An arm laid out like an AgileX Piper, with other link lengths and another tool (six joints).
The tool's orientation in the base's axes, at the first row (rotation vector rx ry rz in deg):
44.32, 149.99, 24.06
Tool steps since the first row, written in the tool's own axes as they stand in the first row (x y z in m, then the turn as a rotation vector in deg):
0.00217, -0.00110, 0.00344, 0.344, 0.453, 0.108
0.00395, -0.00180, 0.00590, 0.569, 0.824, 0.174
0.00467, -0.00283, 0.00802, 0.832, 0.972, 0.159
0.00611, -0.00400, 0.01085, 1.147, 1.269, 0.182
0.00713, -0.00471, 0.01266, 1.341, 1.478, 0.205
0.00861, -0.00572, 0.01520, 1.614, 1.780, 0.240
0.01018, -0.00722, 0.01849, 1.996, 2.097, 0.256
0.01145, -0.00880, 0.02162, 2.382, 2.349, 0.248
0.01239, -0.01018, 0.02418, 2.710, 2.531, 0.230
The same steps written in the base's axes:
-0.00070, 0.00095, -0.00405, -0.014, 0.579, -0.015
-0.00133, 0.00183, -0.00697, 0.009, 1.016, 0.008
-0.00144, 0.00178, -0.00943, -0.135, 1.282, 0.007
-0.00187, 0.00215, -0.01277, -0.235, 1.704, 0.015
-0.00220, 0.00247, -0.01491, -0.280, 1.986, 0.022
-0.00271, 0.00294, -0.01794, -0.340, 2.391, 0.033
-0.00319, 0.00320, -0.02185, -0.485, 2.865, 0.037
-0.00354, 0.00320, -0.02556, -0.674, 3.286, 0.036
-0.00379, 0.00307, -0.02860, -0.854, 3.616, 0.033

